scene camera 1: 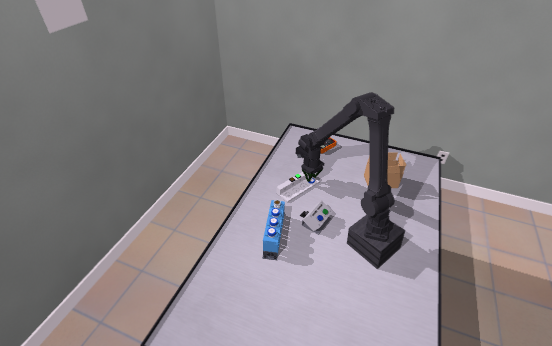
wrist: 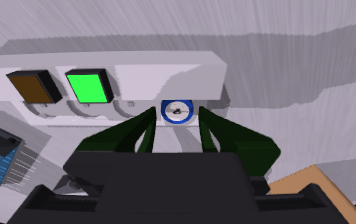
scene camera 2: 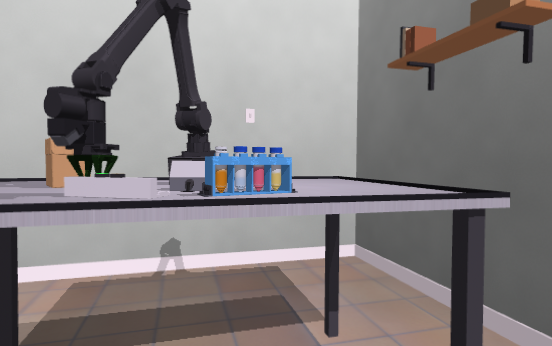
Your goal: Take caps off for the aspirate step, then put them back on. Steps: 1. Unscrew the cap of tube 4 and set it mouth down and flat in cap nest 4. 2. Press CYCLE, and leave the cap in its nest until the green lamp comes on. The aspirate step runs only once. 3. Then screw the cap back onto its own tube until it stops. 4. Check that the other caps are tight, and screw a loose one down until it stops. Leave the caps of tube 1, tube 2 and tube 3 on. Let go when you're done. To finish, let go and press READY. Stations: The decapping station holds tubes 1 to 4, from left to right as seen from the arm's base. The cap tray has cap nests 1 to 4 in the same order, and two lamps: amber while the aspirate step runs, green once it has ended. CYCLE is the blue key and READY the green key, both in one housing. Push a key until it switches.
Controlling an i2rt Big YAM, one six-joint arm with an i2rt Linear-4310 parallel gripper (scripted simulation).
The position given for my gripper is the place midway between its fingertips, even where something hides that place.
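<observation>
I can see my own gripper [scene camera 2: 93, 185] here. It is visible to me from the wrist as well, where I find the gripper [wrist: 177, 111].
</observation>
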